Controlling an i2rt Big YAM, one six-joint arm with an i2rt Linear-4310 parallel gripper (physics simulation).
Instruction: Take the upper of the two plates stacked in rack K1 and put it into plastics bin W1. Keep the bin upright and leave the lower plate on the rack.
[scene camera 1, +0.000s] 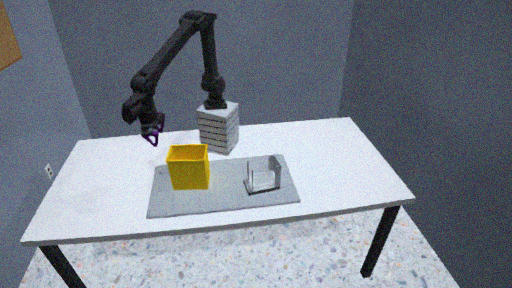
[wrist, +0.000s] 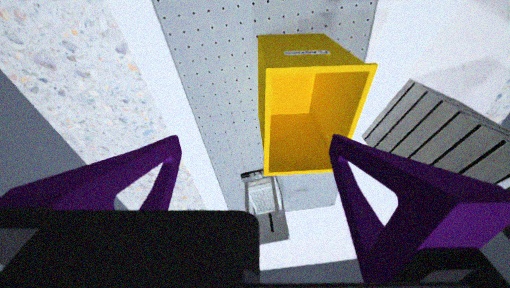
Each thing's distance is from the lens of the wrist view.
gripper (wrist: 255, 143): 13 cm
yellow plastics bin W1 (wrist: 309, 87): 47 cm
